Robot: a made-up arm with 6 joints.
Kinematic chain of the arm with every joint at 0, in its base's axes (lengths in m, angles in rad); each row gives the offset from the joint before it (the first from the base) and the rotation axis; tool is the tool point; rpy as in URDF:
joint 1: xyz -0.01 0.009 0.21 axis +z
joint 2: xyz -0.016 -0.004 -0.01 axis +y
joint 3: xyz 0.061 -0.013 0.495 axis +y
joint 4: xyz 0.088 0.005 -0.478 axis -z
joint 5: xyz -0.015 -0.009 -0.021 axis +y
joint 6: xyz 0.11 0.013 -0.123 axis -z
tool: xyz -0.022 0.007 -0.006 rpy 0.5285 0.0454 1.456
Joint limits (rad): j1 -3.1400..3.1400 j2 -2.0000..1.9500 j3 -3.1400..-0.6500 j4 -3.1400..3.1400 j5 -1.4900..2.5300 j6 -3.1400..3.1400
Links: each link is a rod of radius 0.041 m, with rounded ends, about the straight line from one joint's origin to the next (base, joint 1, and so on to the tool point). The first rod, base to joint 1, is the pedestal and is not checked.
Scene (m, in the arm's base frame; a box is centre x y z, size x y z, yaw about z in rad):
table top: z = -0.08
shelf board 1: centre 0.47 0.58 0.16 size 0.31 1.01 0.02 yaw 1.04
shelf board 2: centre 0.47 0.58 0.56 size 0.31 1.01 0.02 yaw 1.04
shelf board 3: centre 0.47 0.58 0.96 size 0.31 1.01 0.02 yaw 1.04
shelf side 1: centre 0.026 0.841 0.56 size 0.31 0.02 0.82 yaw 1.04
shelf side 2: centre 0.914 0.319 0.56 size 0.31 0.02 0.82 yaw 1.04
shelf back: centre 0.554 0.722 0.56 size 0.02 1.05 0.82 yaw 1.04
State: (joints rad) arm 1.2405 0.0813 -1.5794 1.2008 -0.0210 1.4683
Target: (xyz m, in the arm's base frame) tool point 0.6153 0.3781 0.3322
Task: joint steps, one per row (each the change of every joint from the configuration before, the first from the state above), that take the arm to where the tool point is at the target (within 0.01 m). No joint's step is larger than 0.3 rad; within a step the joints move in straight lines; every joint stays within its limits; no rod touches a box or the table.
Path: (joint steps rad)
1: -0.2068 0.0215 -0.0462 0.0325 -0.2919 0.0433
2: -0.2068 0.0215 -0.0462 0.0325 -0.2919 0.0433
3: -0.2068 0.0215 -0.0462 0.0326 -0.2919 0.0433
4: -0.2069 0.0215 -0.0462 0.0325 -0.2919 0.0433
5: -0.2068 0.0215 -0.0462 0.0325 -0.2919 0.0432
6: 0.0798 -0.0330 0.2123 0.0091 0.2546 -0.0398
7: 0.0798 -0.0330 0.2123 0.0092 0.2545 -0.0398
8: 0.0798 -0.0330 0.2123 0.0091 0.2545 -0.0398
9: 0.0797 -0.0330 0.2123 0.0091 0.2545 -0.0398
10: 0.0798 -0.0329 0.2123 0.0092 0.2545 -0.0398
11: 0.0438 0.1260 -0.1633 -0.0414 0.0504 -0.0013
12: 0.0437 0.1261 -0.1633 -0.0413 0.0503 -0.0014

